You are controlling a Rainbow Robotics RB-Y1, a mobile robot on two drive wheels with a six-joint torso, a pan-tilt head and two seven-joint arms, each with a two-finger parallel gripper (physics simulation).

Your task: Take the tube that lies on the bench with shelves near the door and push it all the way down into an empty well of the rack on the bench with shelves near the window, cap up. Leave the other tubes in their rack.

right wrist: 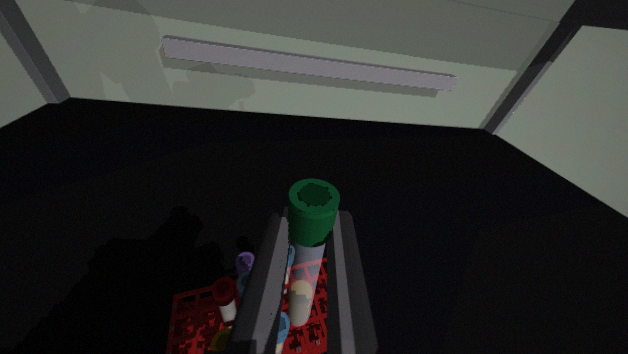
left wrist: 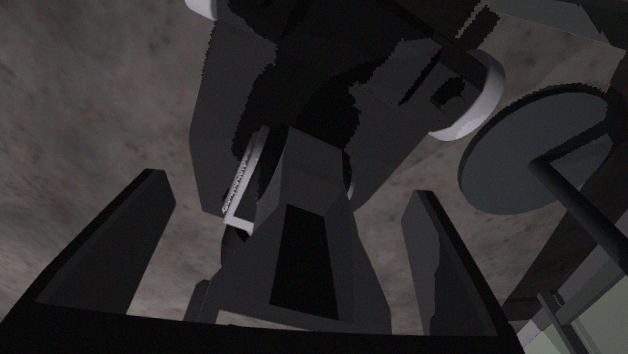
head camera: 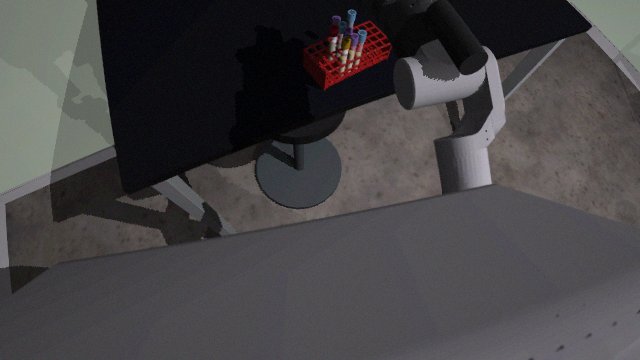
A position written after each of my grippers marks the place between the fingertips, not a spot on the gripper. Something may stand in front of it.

In view: my left gripper (left wrist: 289,196), my right gripper (right wrist: 310,222) and a red tube rack (head camera: 376,48).
The left wrist view does not show the red tube rack: it is out of frame.
